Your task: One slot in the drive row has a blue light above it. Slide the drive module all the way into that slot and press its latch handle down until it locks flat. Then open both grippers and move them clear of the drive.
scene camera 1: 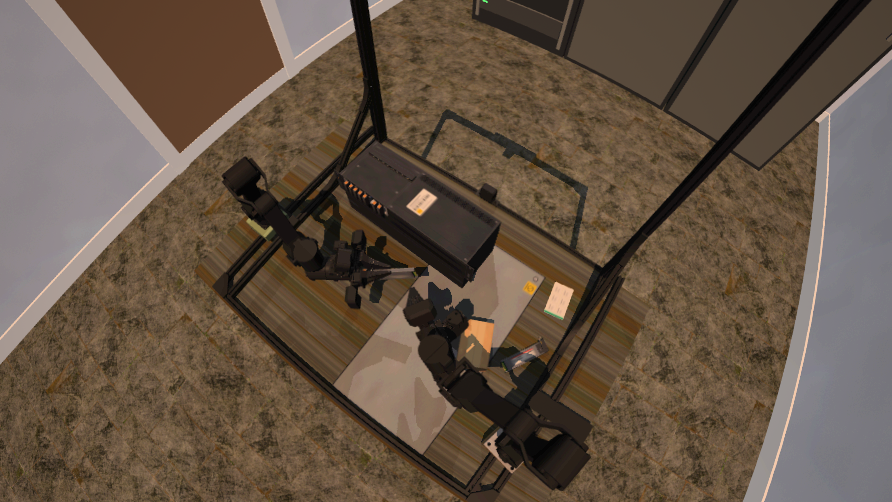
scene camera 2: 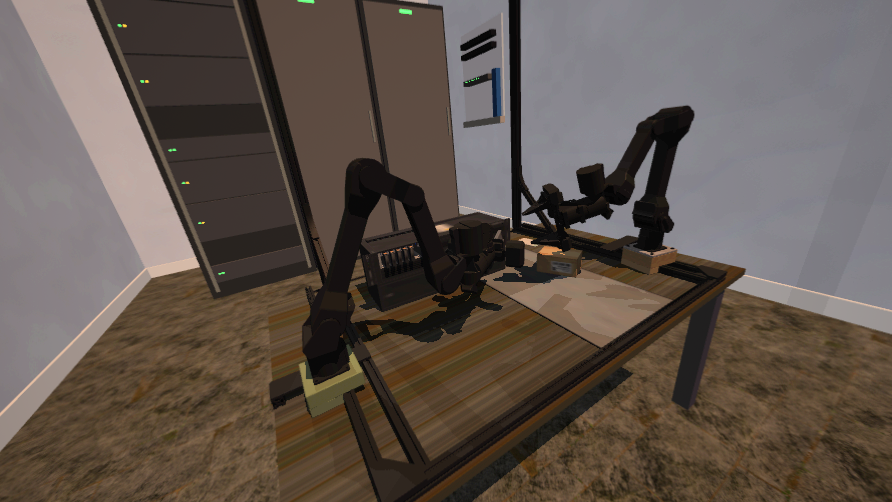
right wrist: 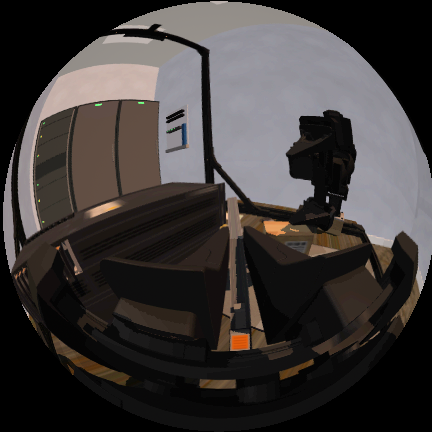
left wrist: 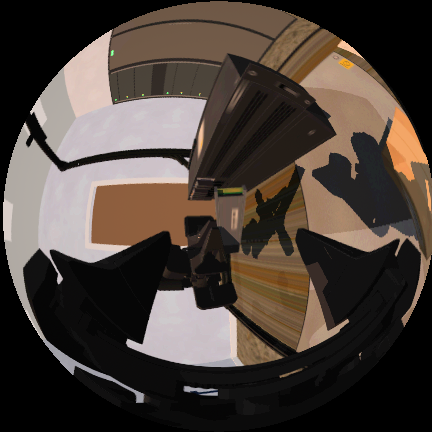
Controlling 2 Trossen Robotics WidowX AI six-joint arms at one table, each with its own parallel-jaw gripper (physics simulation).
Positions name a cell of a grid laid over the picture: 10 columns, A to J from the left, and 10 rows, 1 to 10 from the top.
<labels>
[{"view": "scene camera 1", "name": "my left gripper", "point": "E6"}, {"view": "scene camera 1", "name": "my right gripper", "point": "E6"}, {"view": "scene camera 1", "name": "grey mat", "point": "E8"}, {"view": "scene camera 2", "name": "my left gripper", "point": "F5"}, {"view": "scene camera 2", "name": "my right gripper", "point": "F5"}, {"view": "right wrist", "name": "my left gripper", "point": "G5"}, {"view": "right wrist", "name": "my right gripper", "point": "F6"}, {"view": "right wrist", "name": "grey mat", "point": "F8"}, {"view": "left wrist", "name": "my left gripper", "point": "F6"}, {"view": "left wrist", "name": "my right gripper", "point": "E6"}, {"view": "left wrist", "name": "grey mat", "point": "I5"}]
</labels>
